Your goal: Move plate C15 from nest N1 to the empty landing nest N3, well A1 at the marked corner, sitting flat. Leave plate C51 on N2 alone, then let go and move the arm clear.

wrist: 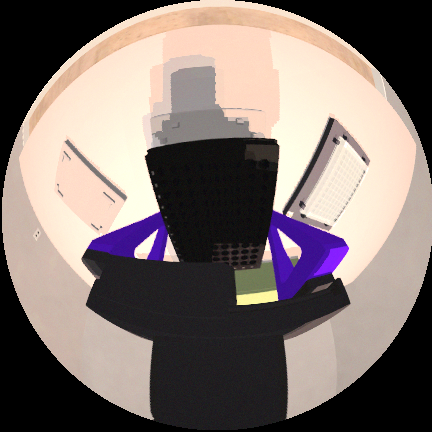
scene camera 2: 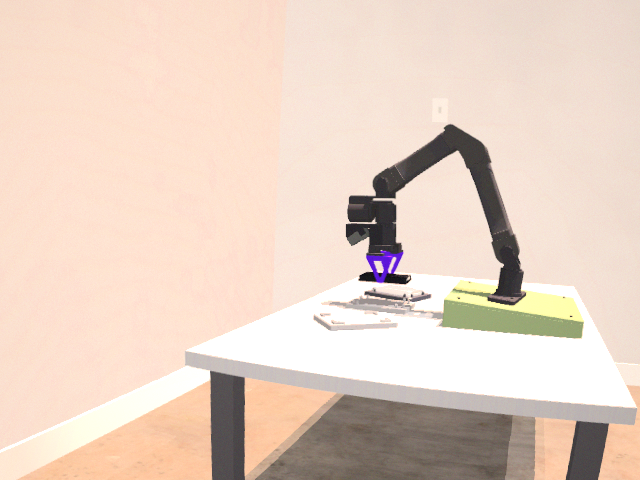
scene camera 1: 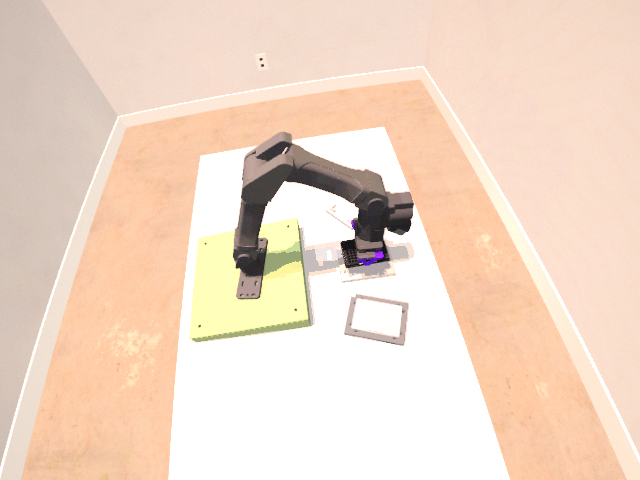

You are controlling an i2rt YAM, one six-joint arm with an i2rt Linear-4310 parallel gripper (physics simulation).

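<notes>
The black well plate C15 [scene camera 1: 351,254] [scene camera 2: 398,278] [wrist: 215,190] is held roughly level in my gripper [scene camera 1: 366,245] [scene camera 2: 381,273] [wrist: 217,214], which is shut on its two sides. It hangs above the middle pale nest [scene camera 1: 368,276] [scene camera 2: 372,303], which it partly covers in scene camera 1. The white plate C51 [scene camera 1: 377,316] [scene camera 2: 395,291] [wrist: 335,185] sits in the dark-framed nest N2 [scene camera 1: 405,320] [wrist: 329,150]. Another pale nest [scene camera 1: 338,215] [scene camera 2: 356,322] [wrist: 85,187] holds no plate. The nest labels and marked corner are not readable.
The arm base stands on a green block [scene camera 1: 222,289] [scene camera 2: 511,317] on the white table [scene camera 1: 320,413] [scene camera 2: 413,361]. The arm arches from there to the nests. Its shadow falls across the middle nest. The dark-framed nest and the other pale nest lie on opposite sides of the held plate.
</notes>
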